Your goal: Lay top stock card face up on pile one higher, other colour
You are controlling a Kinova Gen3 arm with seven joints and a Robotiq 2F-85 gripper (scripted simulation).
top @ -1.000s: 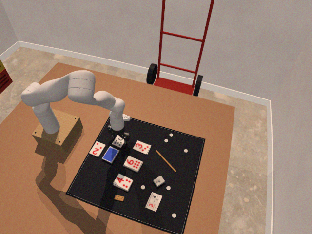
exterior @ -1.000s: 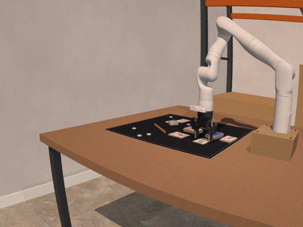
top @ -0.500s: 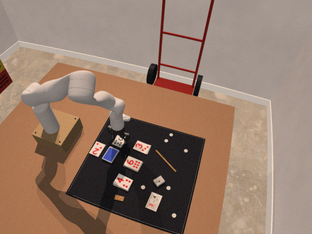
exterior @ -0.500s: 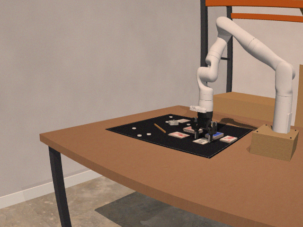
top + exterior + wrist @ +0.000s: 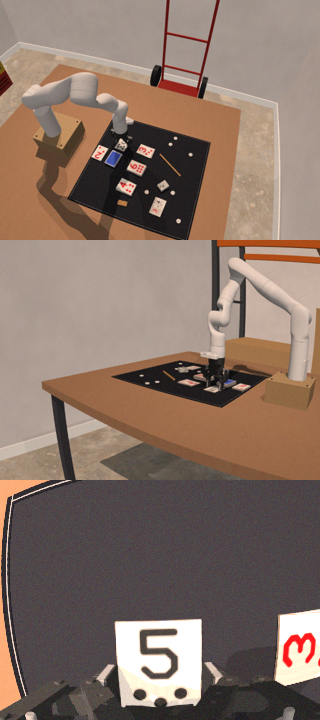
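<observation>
The black mat is 190 mm ahead of my hand, 90 mm to the right of it and 30 mm below it. Round my hand: small grey block (320 mm ahead, 130 mm to the right); then wooden stick (310 mm ahead, 10 mm below); then printed reference card (350 mm ahead, 250 mm to the right, 10 mm below).
</observation>
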